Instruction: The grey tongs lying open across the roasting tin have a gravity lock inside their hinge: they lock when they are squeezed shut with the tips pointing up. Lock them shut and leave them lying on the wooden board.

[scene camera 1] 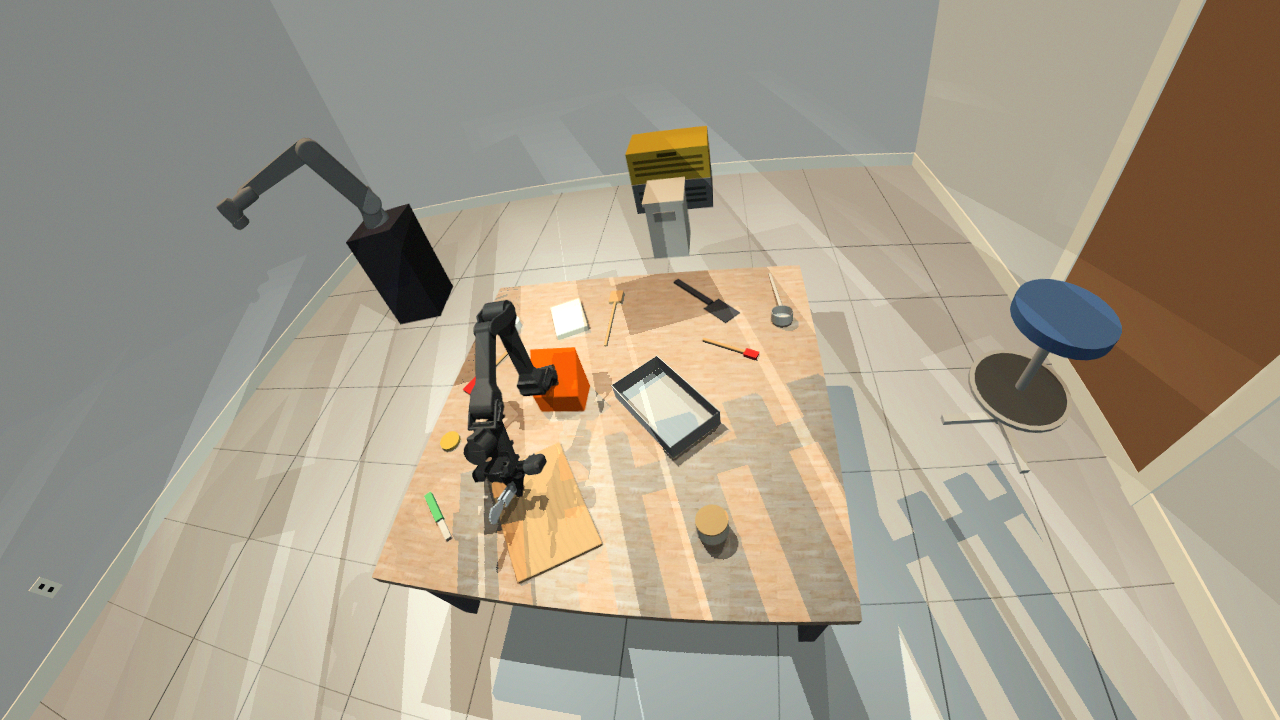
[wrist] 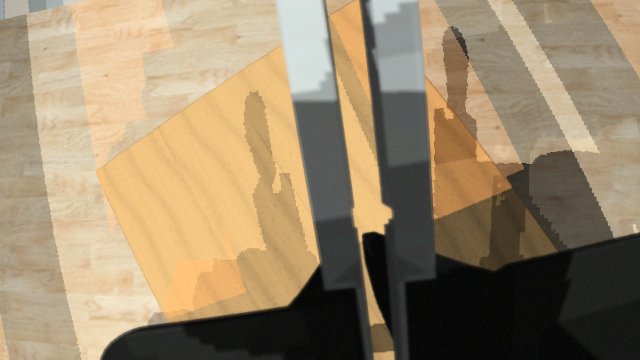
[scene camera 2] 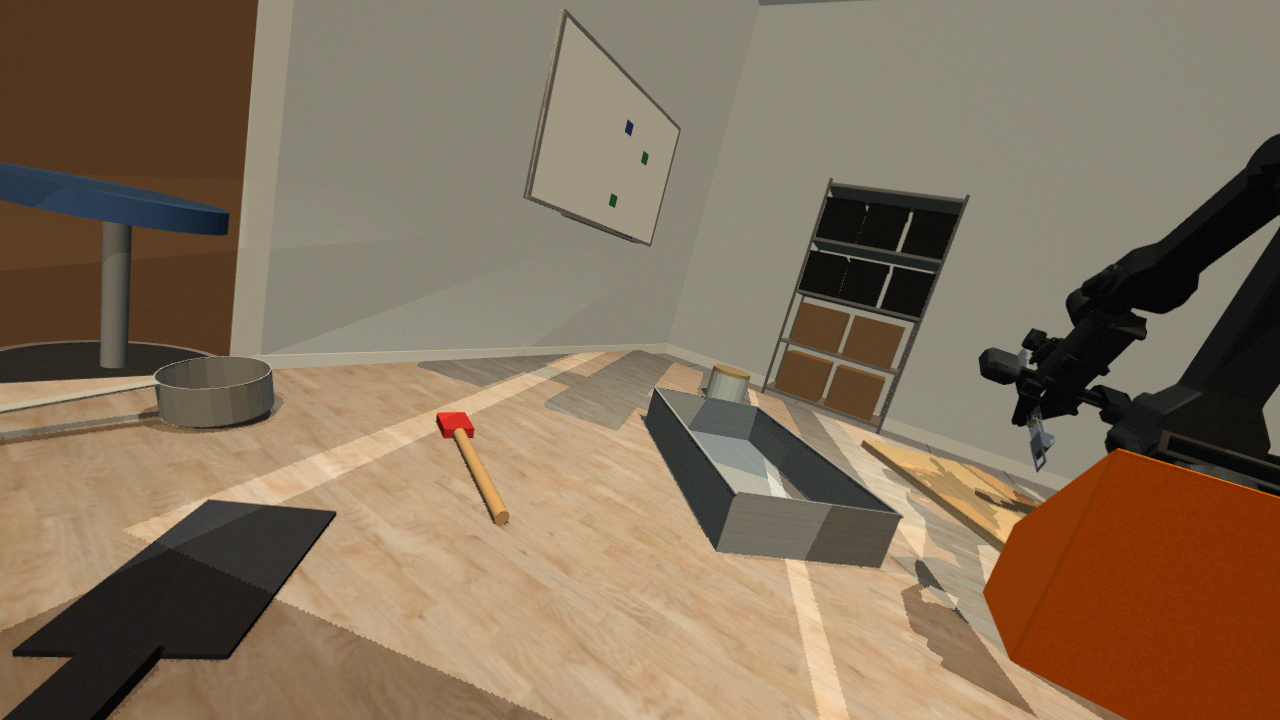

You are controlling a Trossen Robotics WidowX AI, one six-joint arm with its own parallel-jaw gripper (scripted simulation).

Observation:
In view: the gripper (scene camera 2: 1015, 423), a tan-lidded pot (scene camera 1: 711, 521), a black spatula (scene camera 2: 194, 593), a wooden board (scene camera 1: 550, 524) and a grey roasting tin (scene camera 2: 757, 488).
The black spatula also shows in scene camera 1 (scene camera 1: 723, 311). The gripper also shows in scene camera 1 (scene camera 1: 520, 496) and in the wrist view (wrist: 357, 248). The wooden board shows as well in the wrist view (wrist: 213, 203) and in scene camera 2 (scene camera 2: 990, 508). The wrist view misses the tan-lidded pot: it is out of frame. The wrist view misses the black spatula: it is out of frame.

